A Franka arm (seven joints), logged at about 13 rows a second.
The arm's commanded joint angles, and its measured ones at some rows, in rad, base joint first. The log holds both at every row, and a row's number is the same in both.
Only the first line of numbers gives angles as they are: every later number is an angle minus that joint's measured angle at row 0.
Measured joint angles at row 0:
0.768, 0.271, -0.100, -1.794, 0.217, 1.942, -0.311
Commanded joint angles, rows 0 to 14:
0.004, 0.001, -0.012, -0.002, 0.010, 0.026, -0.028
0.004, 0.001, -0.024, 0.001, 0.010, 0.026, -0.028
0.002, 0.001, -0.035, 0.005, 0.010, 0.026, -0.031
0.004, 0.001, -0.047, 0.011, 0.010, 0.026, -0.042
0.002, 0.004, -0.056, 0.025, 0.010, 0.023, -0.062
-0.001, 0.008, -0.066, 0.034, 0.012, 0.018, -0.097
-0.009, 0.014, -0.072, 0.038, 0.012, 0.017, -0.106
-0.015, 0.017, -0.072, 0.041, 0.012, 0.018, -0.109
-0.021, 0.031, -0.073, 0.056, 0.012, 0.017, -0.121
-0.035, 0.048, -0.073, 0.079, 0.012, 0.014, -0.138
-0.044, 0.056, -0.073, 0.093, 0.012, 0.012, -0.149
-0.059, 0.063, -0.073, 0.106, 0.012, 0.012, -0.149
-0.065, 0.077, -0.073, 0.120, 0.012, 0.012, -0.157
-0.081, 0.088, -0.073, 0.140, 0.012, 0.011, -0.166
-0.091, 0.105, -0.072, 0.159, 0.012, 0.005, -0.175
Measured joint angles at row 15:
-0.071, 0.054, -0.070, 0.086, 0.000, 0.021, -0.135
